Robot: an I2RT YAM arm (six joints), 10 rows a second.
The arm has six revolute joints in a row. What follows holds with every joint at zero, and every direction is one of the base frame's.
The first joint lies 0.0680 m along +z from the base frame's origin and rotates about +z.
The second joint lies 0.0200 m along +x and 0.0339 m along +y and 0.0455 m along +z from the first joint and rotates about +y.
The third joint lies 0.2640 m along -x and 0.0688 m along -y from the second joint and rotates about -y.
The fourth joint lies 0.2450 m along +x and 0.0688 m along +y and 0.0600 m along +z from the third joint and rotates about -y.
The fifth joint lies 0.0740 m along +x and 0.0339 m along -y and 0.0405 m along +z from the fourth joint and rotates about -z.
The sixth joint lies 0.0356 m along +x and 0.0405 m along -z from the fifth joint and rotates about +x.
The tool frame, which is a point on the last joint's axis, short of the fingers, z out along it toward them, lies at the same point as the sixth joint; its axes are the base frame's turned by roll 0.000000, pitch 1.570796 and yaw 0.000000 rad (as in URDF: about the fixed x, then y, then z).
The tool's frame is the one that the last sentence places.
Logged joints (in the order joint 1, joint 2, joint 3, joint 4, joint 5, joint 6), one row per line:
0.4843, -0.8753, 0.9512, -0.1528, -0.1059, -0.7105
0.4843, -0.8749, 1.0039, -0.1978, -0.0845, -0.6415
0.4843, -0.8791, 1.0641, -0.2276, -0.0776, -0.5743
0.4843, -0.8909, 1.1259, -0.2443, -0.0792, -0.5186
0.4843, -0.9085, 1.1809, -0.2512, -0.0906, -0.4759
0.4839, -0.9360, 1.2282, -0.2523, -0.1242, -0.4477
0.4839, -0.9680, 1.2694, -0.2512, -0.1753, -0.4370
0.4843, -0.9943, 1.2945, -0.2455, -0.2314, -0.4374
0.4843, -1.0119, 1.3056, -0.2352, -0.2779, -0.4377
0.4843, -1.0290, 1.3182, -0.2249, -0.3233, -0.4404
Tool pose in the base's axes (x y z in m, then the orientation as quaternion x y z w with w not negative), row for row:
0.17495, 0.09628, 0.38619, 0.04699, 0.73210, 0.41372, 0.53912
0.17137, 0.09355, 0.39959, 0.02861, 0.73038, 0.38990, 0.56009
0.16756, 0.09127, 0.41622, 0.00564, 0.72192, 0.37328, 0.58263
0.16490, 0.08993, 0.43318, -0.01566, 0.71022, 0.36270, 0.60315
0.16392, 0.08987, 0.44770, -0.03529, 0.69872, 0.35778, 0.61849
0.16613, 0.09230, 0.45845, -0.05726, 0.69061, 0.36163, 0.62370
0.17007, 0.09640, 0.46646, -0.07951, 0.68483, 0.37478, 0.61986
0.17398, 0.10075, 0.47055, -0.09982, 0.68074, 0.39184, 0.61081
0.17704, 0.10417, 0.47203, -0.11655, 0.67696, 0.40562, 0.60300
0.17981, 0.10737, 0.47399, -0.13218, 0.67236, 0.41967, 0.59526
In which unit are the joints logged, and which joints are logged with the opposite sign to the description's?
The joints are logged in radians. Opposite sign: joint 2, joint 6.
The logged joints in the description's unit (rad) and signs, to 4 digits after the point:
0.4843, 0.8753, 0.9512, -0.1528, -0.1059, 0.7105
0.4843, 0.8749, 1.0039, -0.1978, -0.0845, 0.6415
0.4843, 0.8791, 1.0641, -0.2276, -0.0776, 0.5743
0.4843, 0.8909, 1.1259, -0.2443, -0.0792, 0.5186
0.4843, 0.9085, 1.1809, -0.2512, -0.0906, 0.4759
0.4839, 0.9360, 1.2282, -0.2523, -0.1242, 0.4477
0.4839, 0.9680, 1.2694, -0.2512, -0.1753, 0.4370
0.4843, 0.9943, 1.2945, -0.2455, -0.2314, 0.4374
0.4843, 1.0119, 1.3056, -0.2352, -0.2779, 0.4377
0.4843, 1.0290, 1.3182, -0.2249, -0.3233, 0.4404

